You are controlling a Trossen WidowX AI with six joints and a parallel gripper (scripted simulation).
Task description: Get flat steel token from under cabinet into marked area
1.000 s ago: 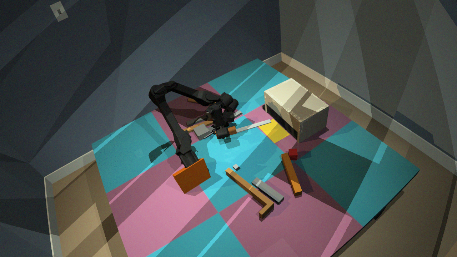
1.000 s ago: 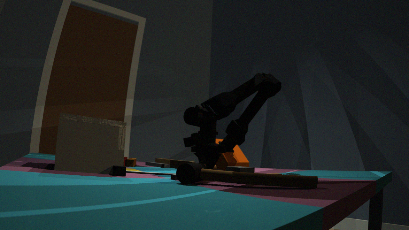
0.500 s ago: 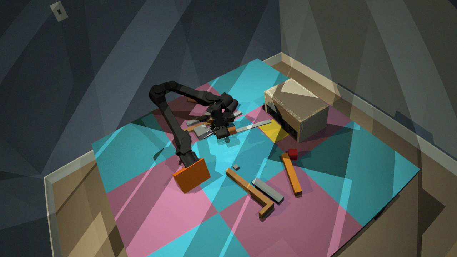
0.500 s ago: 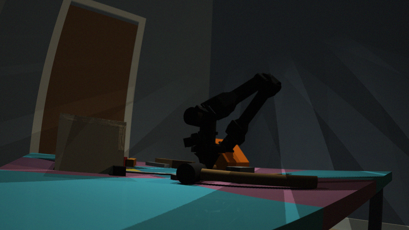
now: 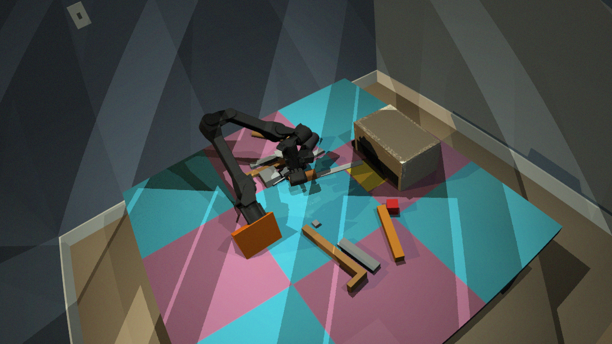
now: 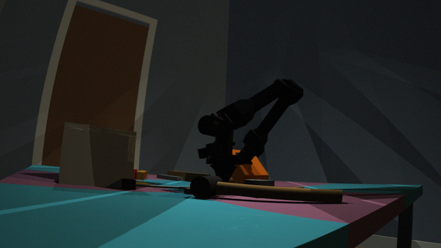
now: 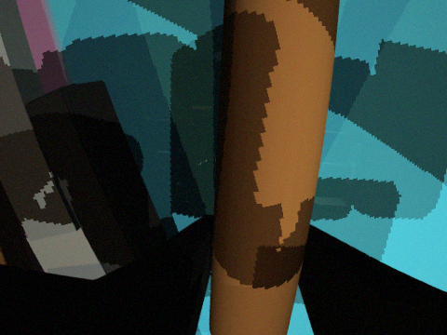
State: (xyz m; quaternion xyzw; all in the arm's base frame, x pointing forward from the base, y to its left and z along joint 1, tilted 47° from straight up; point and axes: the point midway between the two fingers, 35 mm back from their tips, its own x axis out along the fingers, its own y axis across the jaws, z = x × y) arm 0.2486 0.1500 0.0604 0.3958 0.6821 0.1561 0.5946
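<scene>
The screwdriver lies 20 mm behind my gripper tip and 50 mm to the left of it. From my gripper tip the other things lie so: long wooden stick 40 mm behind, 140 mm to the left; small grey cube 70 mm behind, 220 mm to the right; grey block 80 mm behind, 90 mm to the left, 10 mm above.
</scene>
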